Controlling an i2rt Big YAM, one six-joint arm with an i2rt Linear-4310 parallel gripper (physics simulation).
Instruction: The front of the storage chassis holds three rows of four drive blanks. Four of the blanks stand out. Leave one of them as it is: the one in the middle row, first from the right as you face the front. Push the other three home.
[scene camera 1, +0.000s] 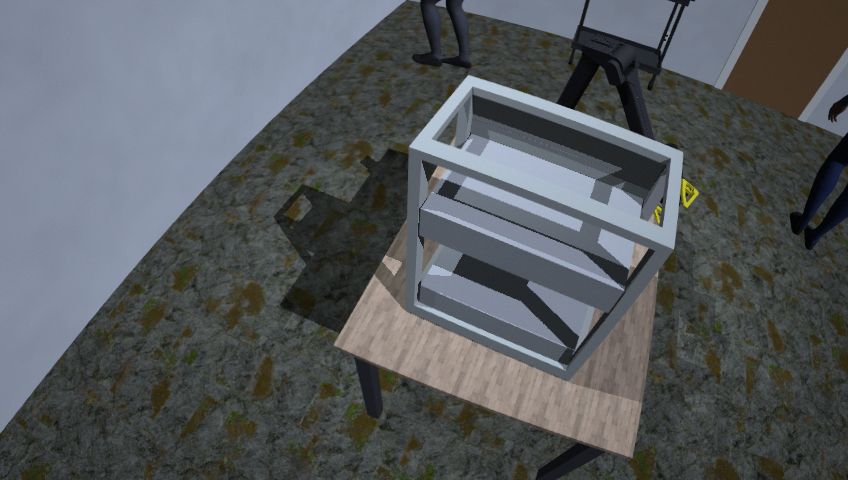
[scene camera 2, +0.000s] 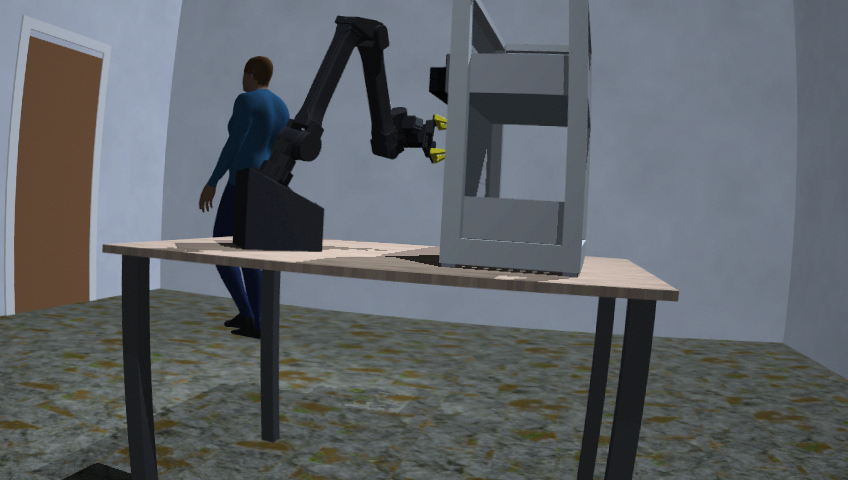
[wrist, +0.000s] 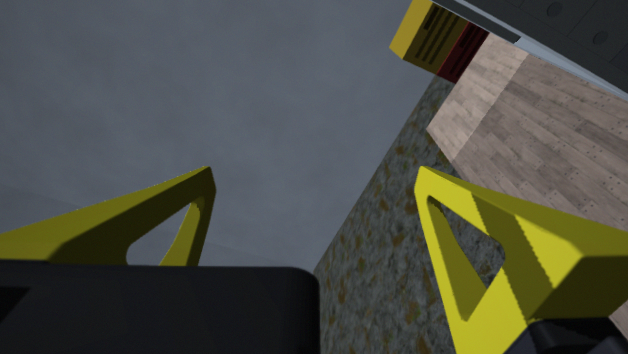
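Where they show: gripper, between the fingertips: (wrist: 315, 177); arm's base, origin of its link: (scene camera 2: 270, 184).
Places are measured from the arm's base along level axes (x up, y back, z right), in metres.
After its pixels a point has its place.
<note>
The grey storage chassis (scene camera 1: 415, 237) {x 0.197, y -0.771, z 0.179 m} (scene camera 2: 455, 178) {x 0.021, y -0.503, z 0.177 m} (wrist: 562, 60) {x -0.102, y -0.666, z -0.309 m} stands upright on the table. Its front faces the arm and is hidden in the first scene view. A dark block (scene camera 2: 439, 83) {x 0.230, y -0.452, z 0.139 m} juts from the upper part of the front in the second scene view; which blanks it shows is unclear. In the wrist view, part of a dark panel (wrist: 575, 37) {x 0.026, y -0.520, z -0.315 m} with round marks and seams shows at the upper right. My gripper (scene camera 1: 673, 204) {x 0.178, y -0.414, z -0.429 m} (scene camera 2: 442, 139) {x 0.178, y -0.414, z -0.429 m} (wrist: 315, 177) {x 0.178, y -0.414, z -0.429 m} is open and empty, fingers one above the other, close before the front, below the jutting block's height. The middle row's blanks cannot be told apart.
The wooden table (scene camera 1: 487, 377) {x -0.162, y -0.876, z -0.083 m} (scene camera 2: 380, 270) {x -0.163, y -0.395, z 0.328 m} (wrist: 550, 135) {x -0.162, y -0.662, z -0.391 m} carries the arm's base (scene camera 2: 276, 217) {x -0.083, y -0.063, z 0.083 m} and the chassis. A yellow and red slotted stack (wrist: 435, 40) shows past the chassis edge. A person in blue (scene camera 2: 255, 130) stands behind the arm. A black stand (scene camera 1: 645, 56) is farther back.
</note>
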